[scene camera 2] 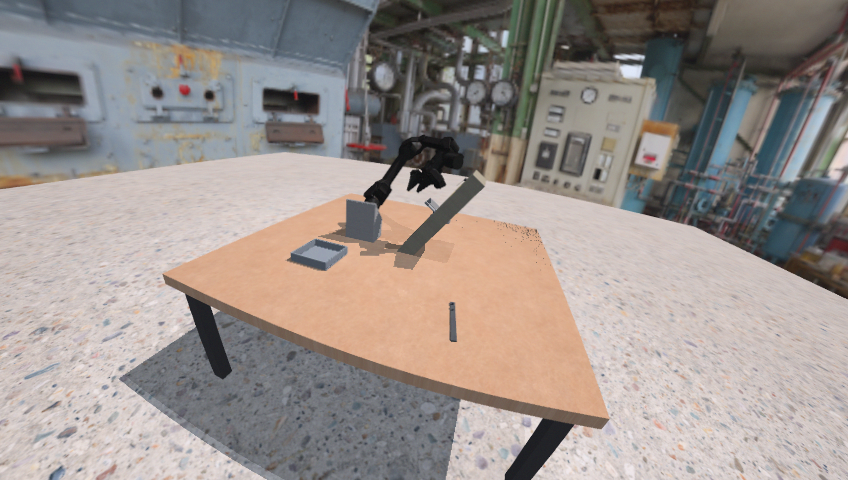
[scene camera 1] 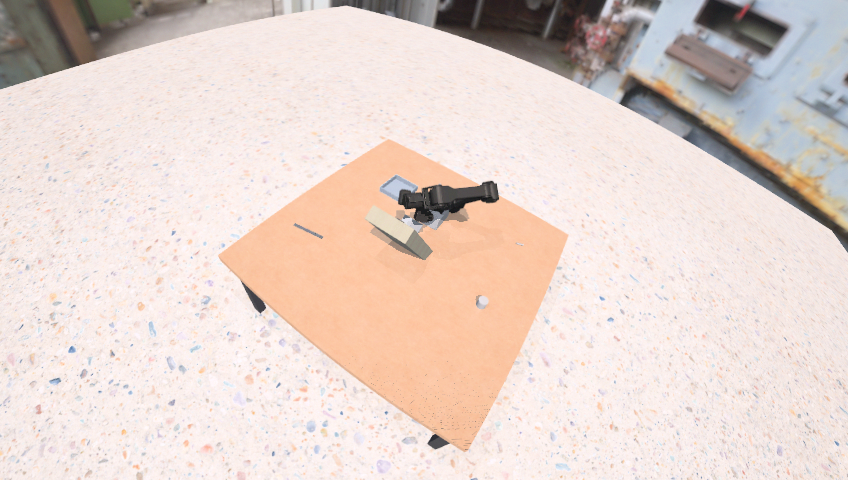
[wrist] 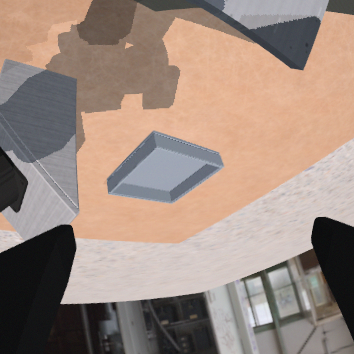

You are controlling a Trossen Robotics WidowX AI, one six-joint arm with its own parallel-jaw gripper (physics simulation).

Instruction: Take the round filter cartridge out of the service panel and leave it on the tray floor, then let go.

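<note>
The service panel [scene camera 1: 389, 226] [scene camera 2: 446, 211] is a thick beige-grey slab leaning at a slant over the table; its front is turned away in scene camera 2. The round filter cartridge cannot be made out in the panel in any view. The shallow blue-grey tray [scene camera 1: 389, 194] [scene camera 2: 309, 261] [wrist: 140, 194] lies flat on the table behind the panel in scene camera 1, and its floor is bare. My gripper [scene camera 1: 423, 218] [scene camera 2: 416, 187] [wrist: 196, 235] is open, with nothing between the fingers. It hangs in the air beside the panel's upper part, well above the table.
A grey upright block [scene camera 2: 361, 220] [wrist: 50, 115] stands by the arm's base. A grey metal piece [wrist: 295, 42] juts in at the wrist view's upper right. A dark narrow bar [scene camera 1: 308, 231] [scene camera 2: 452, 322] and a small pale cylinder [scene camera 1: 482, 302] lie on the table [scene camera 1: 357, 285].
</note>
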